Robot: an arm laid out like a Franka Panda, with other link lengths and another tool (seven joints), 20 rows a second.
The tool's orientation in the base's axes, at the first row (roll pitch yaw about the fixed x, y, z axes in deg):
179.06 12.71 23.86
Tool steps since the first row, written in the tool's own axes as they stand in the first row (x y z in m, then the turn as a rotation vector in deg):
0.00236 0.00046 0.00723 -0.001 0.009 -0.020
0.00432 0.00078 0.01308 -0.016 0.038 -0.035
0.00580 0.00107 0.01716 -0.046 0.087 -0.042
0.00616 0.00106 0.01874 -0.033 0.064 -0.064
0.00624 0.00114 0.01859 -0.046 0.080 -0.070
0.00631 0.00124 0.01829 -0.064 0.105 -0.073
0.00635 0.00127 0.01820 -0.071 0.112 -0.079
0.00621 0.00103 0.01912 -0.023 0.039 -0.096
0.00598 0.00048 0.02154 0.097 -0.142 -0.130
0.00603 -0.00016 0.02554 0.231 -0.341 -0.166
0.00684 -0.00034 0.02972 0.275 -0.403 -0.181
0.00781 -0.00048 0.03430 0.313 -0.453 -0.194
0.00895 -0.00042 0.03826 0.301 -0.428 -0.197
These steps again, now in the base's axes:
0.00089 -0.00024 -0.00756 0.007 -0.007 0.020
0.00163 -0.00037 -0.01370 0.008 -0.037 0.038
0.00227 -0.00047 -0.01800 0.003 -0.093 0.052
0.00228 -0.00049 -0.01962 0.009 -0.065 0.071
0.00242 -0.00051 -0.01949 0.005 -0.084 0.080
0.00258 -0.00054 -0.01921 0.000 -0.114 0.087
0.00264 -0.00055 -0.01913 -0.002 -0.122 0.094
0.00224 -0.00048 -0.02000 0.014 -0.035 0.099
0.00134 -0.00032 -0.02232 0.054 0.181 0.103
0.00035 -0.00013 -0.02624 0.099 0.420 0.106
0.00018 -0.00008 -0.03050 0.116 0.495 0.110
0.00010 -0.00005 -0.03518 0.132 0.557 0.113
0.00037 -0.00006 -0.03929 0.132 0.530 0.119

